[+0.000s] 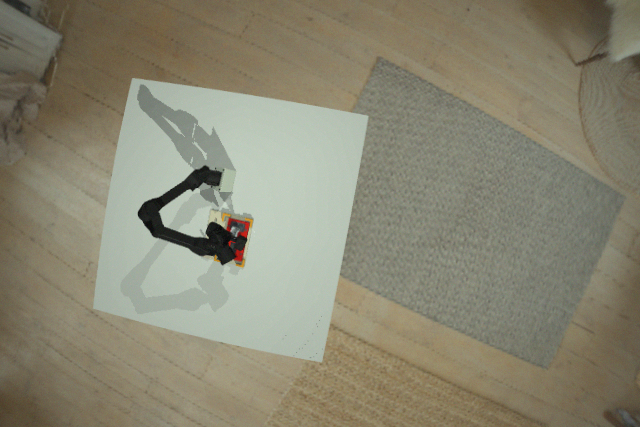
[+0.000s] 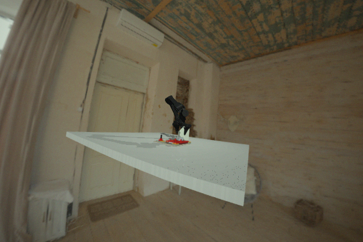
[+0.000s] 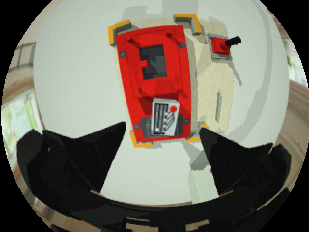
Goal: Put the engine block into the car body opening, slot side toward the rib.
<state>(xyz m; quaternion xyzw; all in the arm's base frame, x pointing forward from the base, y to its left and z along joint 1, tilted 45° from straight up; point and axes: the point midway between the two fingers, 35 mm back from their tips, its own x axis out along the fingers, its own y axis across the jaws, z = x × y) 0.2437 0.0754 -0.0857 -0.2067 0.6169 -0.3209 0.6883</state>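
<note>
The grey engine block lies 40 mm below my gripper tip.
</note>
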